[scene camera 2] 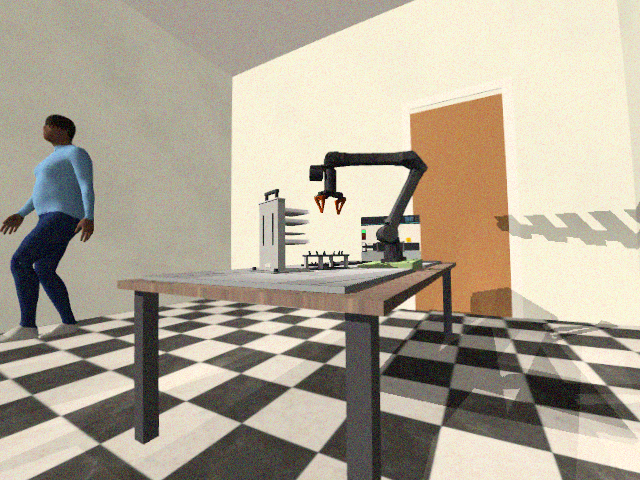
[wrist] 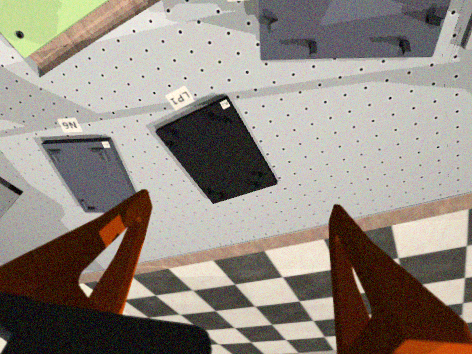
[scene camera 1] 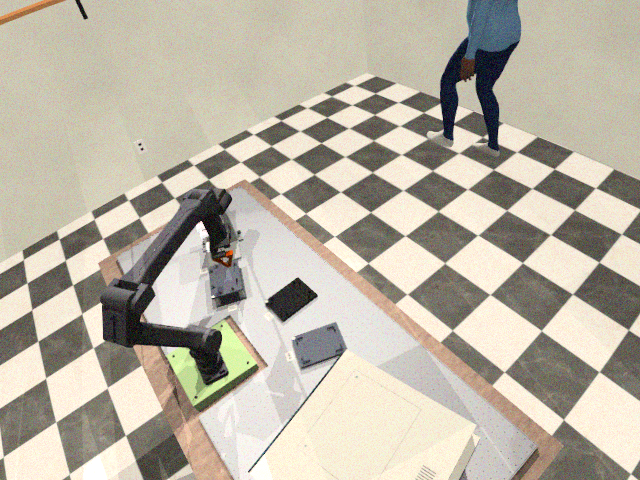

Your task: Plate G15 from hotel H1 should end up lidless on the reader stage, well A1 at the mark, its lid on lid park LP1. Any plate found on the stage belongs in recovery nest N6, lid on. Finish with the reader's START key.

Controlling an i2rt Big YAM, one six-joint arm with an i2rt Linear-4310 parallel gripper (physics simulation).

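Pixels of known places: gripper, fingertip midpoint: [scene camera 2: 330, 213] [wrist: 238, 205] [scene camera 1: 228, 256]; arm's base at its link origin: [scene camera 2: 393, 261] [scene camera 1: 212, 366].
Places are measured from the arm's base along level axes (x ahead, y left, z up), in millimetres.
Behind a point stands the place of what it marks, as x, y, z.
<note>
My gripper [scene camera 1: 224, 259] @(217, 209, 224) [scene camera 2: 329, 212] @(217, 209, 224) [wrist: 238, 205] @(217, 209, 224) is open and empty, pointing down high above the table near the raised grey stand. The hotel [scene camera 2: 271, 235] @(216, 578, 108) is a tall grey tower with pale shelves on one side; plate G15 cannot be made out. The lid park LP1 [scene camera 1: 292, 299] @(356, 99, -14) [wrist: 215, 150] @(337, 110, -14) is a flat black pad. The recovery nest N6 [scene camera 1: 318, 345] @(343, -123, -12) [wrist: 92, 172] @(328, -109, -12) is a flat grey-blue pad with corner clips; no plate shows on either. The reader [scene camera 1: 372, 428] @(297, -524, 271) [scene camera 2: 368, 226] @(299, -324, 206) is a cream box; its stage and any plate there cannot be made out, and the START key is not legible.
The raised stand [scene camera 1: 226, 284] @(168, 271, 36) [scene camera 2: 325, 255] @(128, 371, 33) [wrist: 350, 30] @(206, 299, 36) with corner clips stands between the hotel and the arm's green base [scene camera 1: 235, 356] @(83, -7, -4) [scene camera 2: 413, 264] @(-133, 111, -9) [wrist: 45, 20] @(110, -13, -5). The table edge [scene camera 2: 248, 297] @(-47, 891, -50) [wrist: 300, 240] @(601, 188, -36) lies beyond the pads. A person [scene camera 1: 480, 67] [scene camera 2: 64, 180] stands away from the table.
</note>
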